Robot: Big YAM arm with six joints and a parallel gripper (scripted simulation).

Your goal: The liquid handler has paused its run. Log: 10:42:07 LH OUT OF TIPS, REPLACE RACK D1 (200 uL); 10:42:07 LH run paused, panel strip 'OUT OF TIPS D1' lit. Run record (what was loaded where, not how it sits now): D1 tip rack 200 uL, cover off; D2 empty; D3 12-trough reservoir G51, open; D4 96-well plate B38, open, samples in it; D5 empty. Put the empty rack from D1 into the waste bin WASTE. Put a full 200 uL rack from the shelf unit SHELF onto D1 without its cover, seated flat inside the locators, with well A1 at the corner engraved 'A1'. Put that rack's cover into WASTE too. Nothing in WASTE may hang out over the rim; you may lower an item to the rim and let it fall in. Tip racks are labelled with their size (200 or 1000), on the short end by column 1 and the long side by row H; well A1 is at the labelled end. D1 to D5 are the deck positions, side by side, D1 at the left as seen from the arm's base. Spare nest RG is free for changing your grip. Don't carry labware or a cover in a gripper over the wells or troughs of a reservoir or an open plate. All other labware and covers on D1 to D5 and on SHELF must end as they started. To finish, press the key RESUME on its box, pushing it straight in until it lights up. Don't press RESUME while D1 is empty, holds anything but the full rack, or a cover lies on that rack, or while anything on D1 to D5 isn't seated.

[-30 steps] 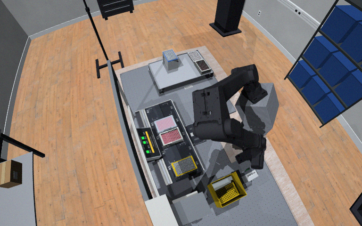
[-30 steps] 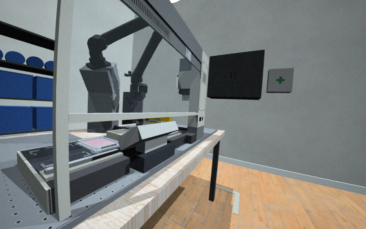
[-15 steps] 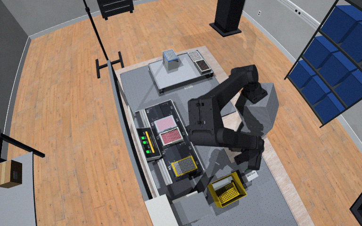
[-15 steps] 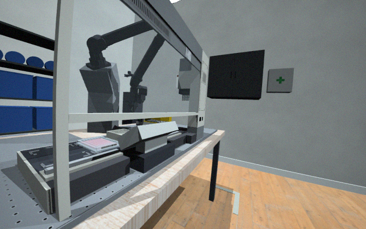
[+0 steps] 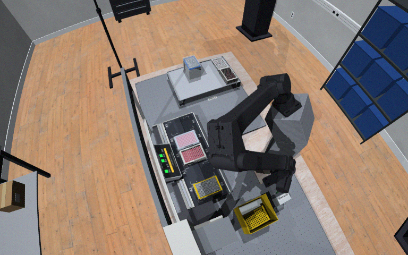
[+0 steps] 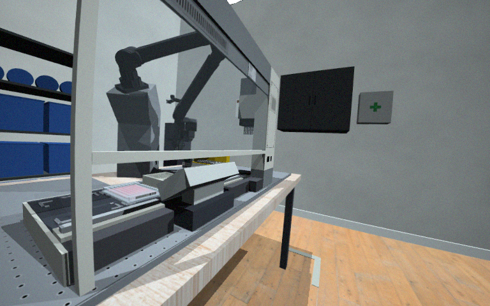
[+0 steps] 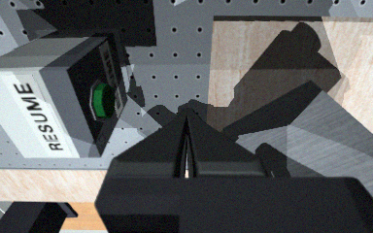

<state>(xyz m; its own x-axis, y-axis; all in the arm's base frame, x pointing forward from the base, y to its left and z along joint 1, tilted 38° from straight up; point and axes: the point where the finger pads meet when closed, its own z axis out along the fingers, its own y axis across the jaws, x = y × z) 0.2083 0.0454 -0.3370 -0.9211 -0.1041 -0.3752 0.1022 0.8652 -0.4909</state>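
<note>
My gripper is now 1 cm short of the resume box, 8 cm to the right of it and 4 cm above it. Round my hand: yellow waste bin (18 cm ahead, 9 cm to the left, 7 cm below); then clear tip-rack cover (18 cm ahead, 4 cm to the left, 6 cm below); then yellow tip rack (19 cm ahead, 12 cm to the left, 4 cm below).
</note>
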